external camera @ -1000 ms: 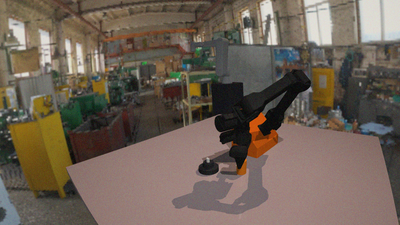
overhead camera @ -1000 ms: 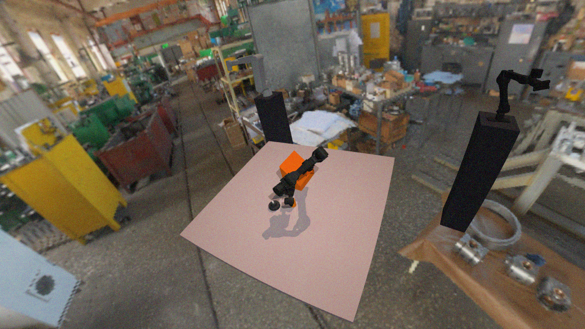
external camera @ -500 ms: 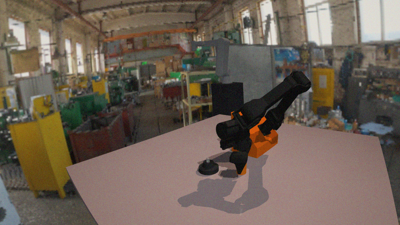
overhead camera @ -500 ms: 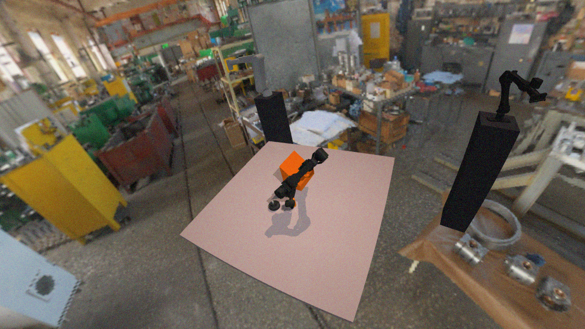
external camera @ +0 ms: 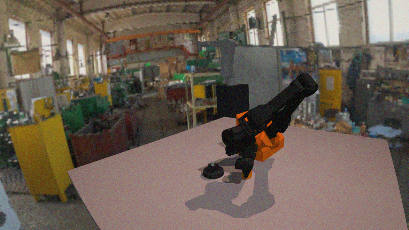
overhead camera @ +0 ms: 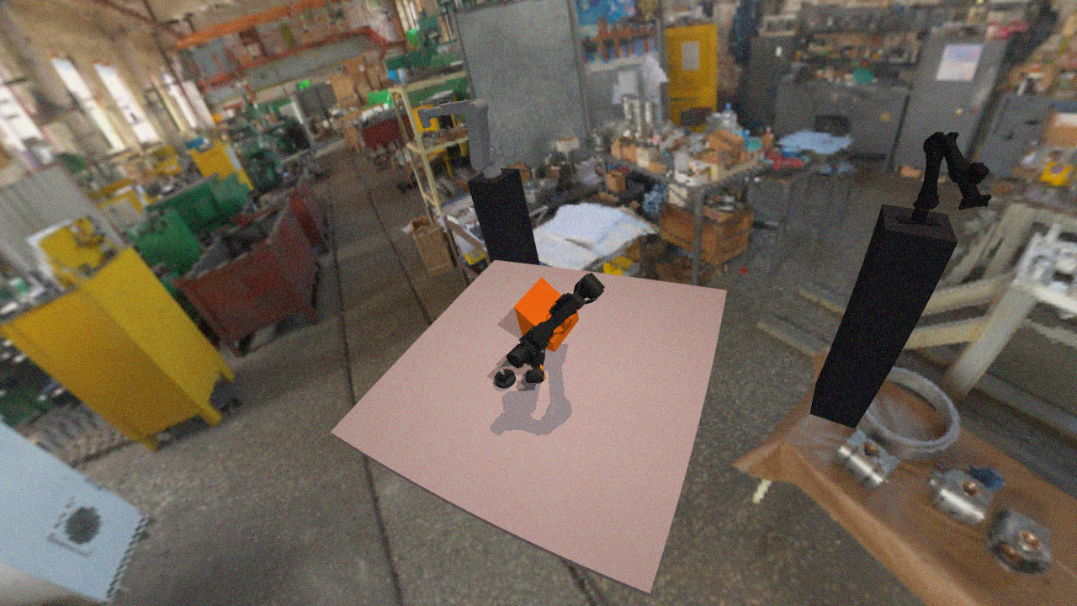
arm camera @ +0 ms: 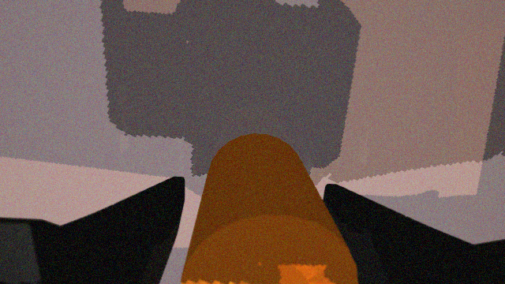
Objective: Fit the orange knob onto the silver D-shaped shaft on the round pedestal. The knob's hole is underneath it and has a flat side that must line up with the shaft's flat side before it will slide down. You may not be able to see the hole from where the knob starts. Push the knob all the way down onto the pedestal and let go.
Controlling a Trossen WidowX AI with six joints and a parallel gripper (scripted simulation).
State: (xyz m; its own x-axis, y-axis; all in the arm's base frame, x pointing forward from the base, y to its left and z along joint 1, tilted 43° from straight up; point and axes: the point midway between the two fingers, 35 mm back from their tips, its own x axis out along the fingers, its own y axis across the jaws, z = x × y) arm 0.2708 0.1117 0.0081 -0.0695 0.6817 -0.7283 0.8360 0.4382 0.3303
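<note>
The black round pedestal is 120 mm to the right of my gripper tip, 70 mm ahead of it and 20 mm above it. The rest, counted from my gripper tip: orange knob: 30 mm above.
</note>
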